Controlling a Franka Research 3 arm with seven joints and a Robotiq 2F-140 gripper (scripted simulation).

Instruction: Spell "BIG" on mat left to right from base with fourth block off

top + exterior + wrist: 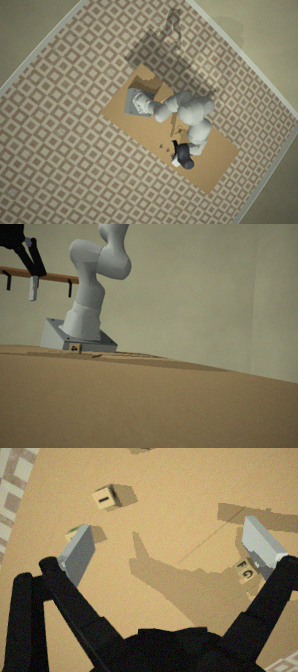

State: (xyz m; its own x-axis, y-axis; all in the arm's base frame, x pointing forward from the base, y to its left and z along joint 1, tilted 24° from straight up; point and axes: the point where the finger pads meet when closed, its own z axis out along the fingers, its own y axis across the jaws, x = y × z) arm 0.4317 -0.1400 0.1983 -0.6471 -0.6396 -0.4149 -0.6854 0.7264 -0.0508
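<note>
Right now the thin mat is 170 mm to the left of my hand and 140 mm below it.
</note>
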